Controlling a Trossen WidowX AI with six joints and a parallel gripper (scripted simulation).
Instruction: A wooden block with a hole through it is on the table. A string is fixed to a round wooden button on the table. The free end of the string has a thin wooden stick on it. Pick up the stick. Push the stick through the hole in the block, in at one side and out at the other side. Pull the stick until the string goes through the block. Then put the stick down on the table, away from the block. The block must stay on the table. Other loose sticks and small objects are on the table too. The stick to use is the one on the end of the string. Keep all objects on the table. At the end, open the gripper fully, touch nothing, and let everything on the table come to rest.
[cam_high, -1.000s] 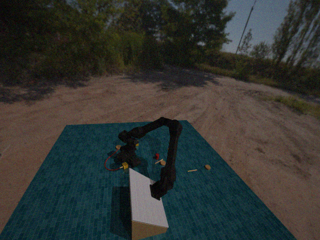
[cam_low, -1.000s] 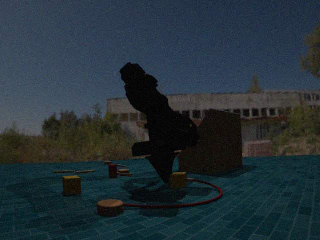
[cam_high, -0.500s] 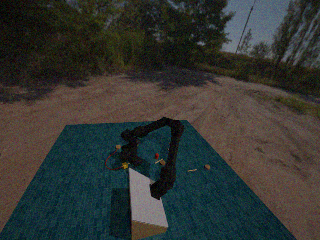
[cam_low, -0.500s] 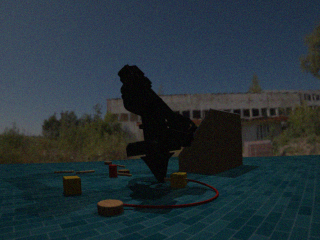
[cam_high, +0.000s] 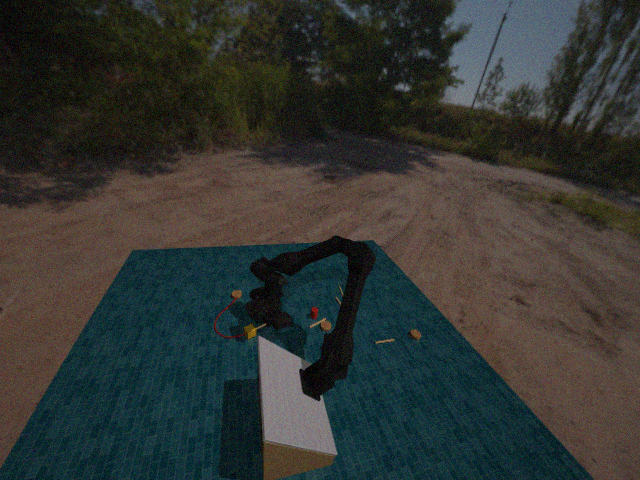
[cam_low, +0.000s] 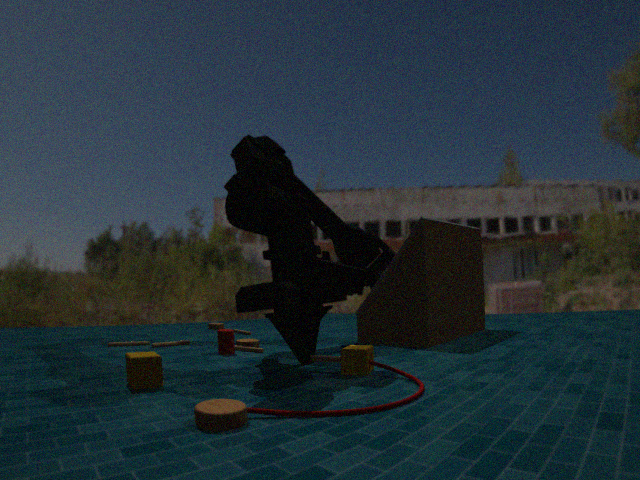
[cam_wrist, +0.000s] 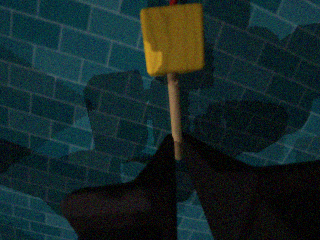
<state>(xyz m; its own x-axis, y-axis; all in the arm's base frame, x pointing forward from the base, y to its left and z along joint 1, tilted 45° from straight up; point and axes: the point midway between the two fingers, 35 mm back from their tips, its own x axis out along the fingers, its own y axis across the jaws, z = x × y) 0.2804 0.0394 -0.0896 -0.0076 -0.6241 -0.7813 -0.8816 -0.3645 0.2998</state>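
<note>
The red cylinder is 170 mm to the right of my gripper tip, 30 mm ahead of it and 10 mm above it. The rest, counted from my gripper tip: thin wooden stick 40 mm to the left, 20 mm behind, 10 mm above.
</note>
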